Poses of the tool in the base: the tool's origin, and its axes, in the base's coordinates. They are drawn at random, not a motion.
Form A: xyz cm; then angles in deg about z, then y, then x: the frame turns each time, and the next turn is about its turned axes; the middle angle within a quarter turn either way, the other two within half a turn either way.
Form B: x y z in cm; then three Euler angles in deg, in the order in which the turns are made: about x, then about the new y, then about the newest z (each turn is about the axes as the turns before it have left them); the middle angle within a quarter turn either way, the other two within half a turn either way. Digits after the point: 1 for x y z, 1 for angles.
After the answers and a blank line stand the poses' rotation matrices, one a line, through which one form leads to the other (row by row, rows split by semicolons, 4 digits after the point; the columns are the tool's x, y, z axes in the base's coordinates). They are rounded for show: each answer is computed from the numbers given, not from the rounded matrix.
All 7 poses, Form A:
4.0, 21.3, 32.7, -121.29, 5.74, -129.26
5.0, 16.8, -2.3, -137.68, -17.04, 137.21
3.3, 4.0, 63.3, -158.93, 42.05, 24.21
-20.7, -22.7, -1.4, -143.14, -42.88, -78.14
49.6, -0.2, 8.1, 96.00, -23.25, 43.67
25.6, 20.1, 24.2, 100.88, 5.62, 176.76
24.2, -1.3, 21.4, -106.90, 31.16, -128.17
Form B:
4.0, 21.3, 32.7, 151.1, 44.0, 135.9
5.0, 16.8, -2.3, -153.0, -38.1, 153.9
3.3, 4.0, 63.3, -13.5, -45.8, -174.1
-20.7, -22.7, -1.4, 77.8, 44.3, 145.1
49.6, -0.2, 8.1, 17.7, 45.8, 97.9
25.6, 20.1, 24.2, 175.1, 4.2, -100.9
24.2, -1.3, 21.4, -171.7, 57.7, 117.7

-0.5168 -0.5006 0.6945; -0.8503 0.3949 -0.3481; -0.1000 -0.7704 -0.6297
-0.7069 -0.3469 -0.6164; -0.6437 0.6766 0.3575; 0.2930 0.6495 -0.7016
-0.6929 0.0716 -0.7175; -0.2670 -0.9498 0.1631; -0.6698 0.3045 0.6773
-0.5863 -0.4095 0.6990; -0.4396 -0.5639 -0.6991; 0.6805 -0.7171 0.1506
-0.0960 -0.6909 0.7166; 0.9138 -0.3467 -0.2118; 0.3947 0.6344 0.6646
-0.1878 0.9794 0.0740; 0.9773 0.1939 -0.0853; -0.0979 0.0562 -0.9936
-0.2488 -0.4731 0.8452; -0.8188 0.5689 0.0774; -0.5174 -0.6728 -0.5288

